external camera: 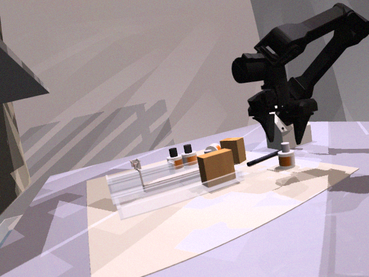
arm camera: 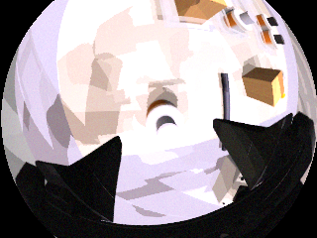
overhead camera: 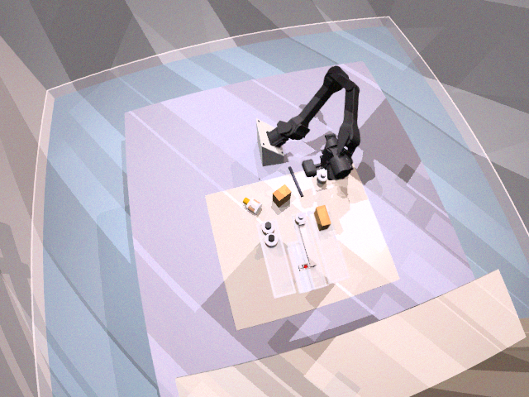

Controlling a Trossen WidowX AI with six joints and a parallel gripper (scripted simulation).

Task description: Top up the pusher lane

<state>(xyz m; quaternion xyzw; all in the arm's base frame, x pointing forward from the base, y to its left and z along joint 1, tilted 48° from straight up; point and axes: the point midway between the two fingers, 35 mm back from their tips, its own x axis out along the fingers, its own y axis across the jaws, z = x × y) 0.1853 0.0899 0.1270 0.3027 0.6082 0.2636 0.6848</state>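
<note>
My gripper tip is 2 cm past the black rod, 11 cm to the left of it and 5 cm above it. Also, from my gripper tip: pusher plate: 25 cm ahead, 18 cm to the right, 1 cm below.
</note>
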